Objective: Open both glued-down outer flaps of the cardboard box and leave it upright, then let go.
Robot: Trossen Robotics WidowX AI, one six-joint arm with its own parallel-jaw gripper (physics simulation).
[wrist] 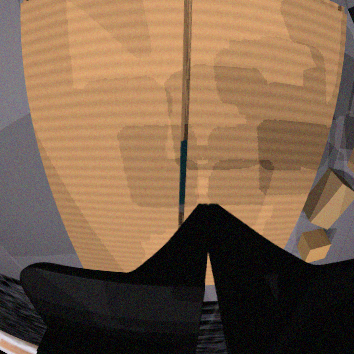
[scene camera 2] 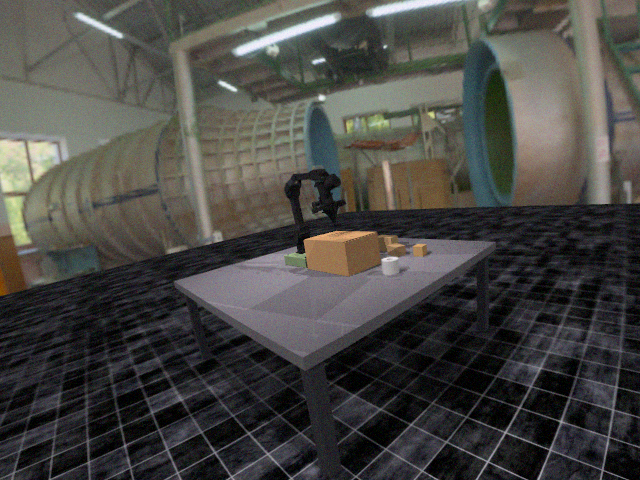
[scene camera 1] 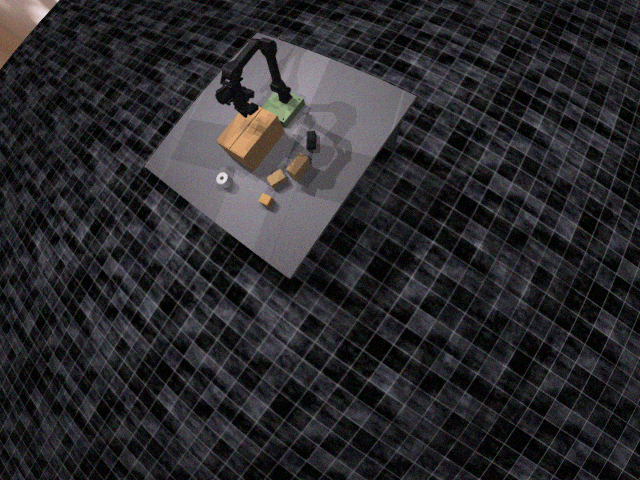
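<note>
The cardboard box stands upright on the table. Its two outer flaps lie flat across the top: the left flap and the right flap in the wrist view meet at a narrow straight seam. A teal sliver shows inside that seam. My gripper is shut with nothing between the fingers. In scene camera 2 it hangs above the box top, apart from it. In the wrist view its tips appear just right of the seam's near end. The box's inside is hidden apart from the seam.
The arm's green base stands close by the box. A white roll, a small orange block, two tan blocks and a black block stand on the table.
</note>
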